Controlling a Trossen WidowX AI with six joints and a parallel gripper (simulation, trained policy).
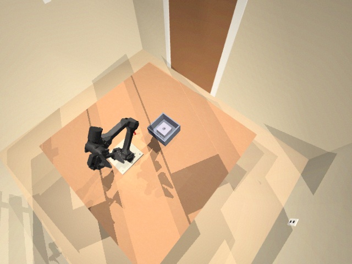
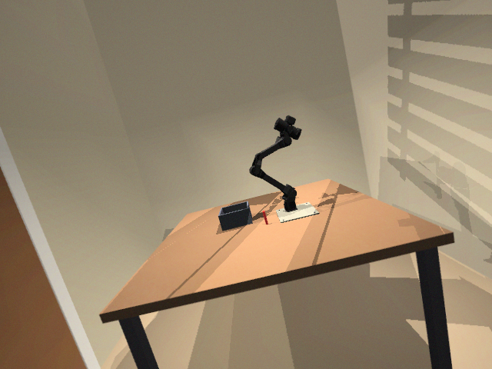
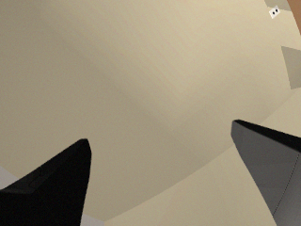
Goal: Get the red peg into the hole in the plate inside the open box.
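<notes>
My gripper tip is 27 cm short of the red peg, 29 cm to the right of it and 45 cm above it. From my gripper tip the other things lie so: grey box 43 cm ahead, 10 cm to the left, 47 cm below.
</notes>
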